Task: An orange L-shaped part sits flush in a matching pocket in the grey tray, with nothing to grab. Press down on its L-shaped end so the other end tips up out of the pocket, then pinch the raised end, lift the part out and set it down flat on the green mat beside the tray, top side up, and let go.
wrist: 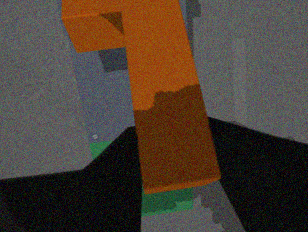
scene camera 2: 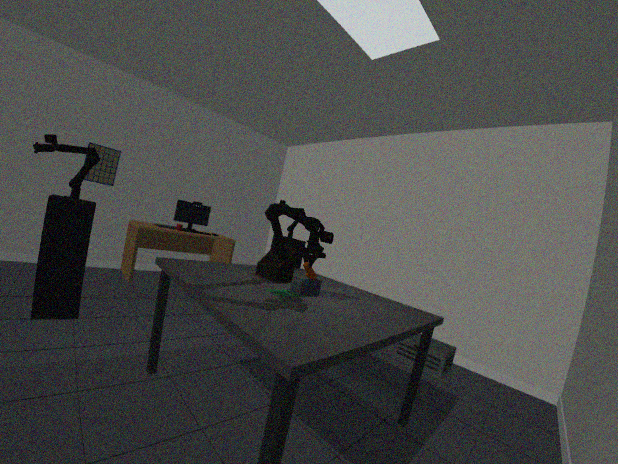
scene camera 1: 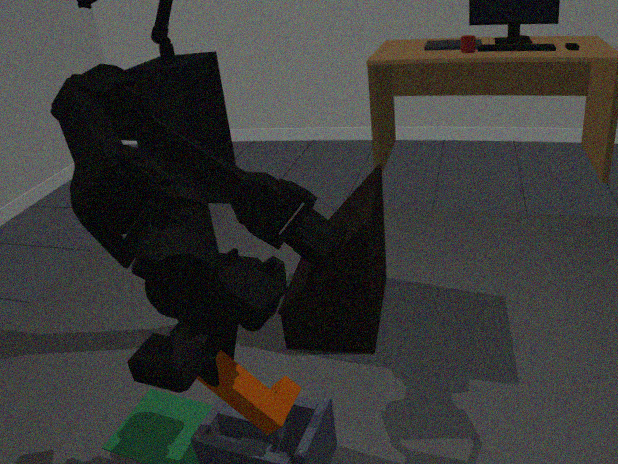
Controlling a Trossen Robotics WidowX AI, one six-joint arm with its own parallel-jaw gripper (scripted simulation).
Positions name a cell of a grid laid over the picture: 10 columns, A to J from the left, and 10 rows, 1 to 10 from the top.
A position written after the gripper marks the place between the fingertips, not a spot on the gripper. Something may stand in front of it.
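Observation:
Orange L-shaped part (scene camera 1: E9), also visible as the part (wrist: F7), carried by the gripper. The gripper (scene camera 1: D9) is visible in the wrist view as well, the gripper (wrist: F6). Present too: a green mat (wrist: F9).

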